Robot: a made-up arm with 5 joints. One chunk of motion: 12 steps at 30 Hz.
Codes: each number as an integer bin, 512 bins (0 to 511) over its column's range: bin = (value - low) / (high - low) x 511, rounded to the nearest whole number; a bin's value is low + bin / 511 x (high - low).
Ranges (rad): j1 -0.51..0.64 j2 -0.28..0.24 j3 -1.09..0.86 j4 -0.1..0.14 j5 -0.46..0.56
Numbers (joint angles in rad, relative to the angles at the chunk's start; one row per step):
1: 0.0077 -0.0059 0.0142 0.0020 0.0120
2: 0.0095 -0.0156 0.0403 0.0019 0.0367
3: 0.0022 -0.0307 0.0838 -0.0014 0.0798
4: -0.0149 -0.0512 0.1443 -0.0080 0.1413
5: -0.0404 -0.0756 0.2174 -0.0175 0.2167
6: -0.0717 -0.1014 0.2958 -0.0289 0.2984
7: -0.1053 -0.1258 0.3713 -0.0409 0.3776
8: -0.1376 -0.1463 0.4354 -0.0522 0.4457
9: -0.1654 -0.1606 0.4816 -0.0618 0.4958
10: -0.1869 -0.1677 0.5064 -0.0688 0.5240
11: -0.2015 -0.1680 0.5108 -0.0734 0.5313
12: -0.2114 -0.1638 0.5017 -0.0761 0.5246
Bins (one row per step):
1: 230 269 289 217 236
2: 231 260 296 217 249
3: 228 245 308 210 270
4: 220 225 323 196 301
5: 209 201 343 176 339
6: 195 176 363 151 380
7: 180 152 383 126 420
8: 165 131 400 102 454
9: 153 117 412 81 479
10: 144 110 418 66 493
11: 137 110 419 57 497
12: 133 114 417 51 493

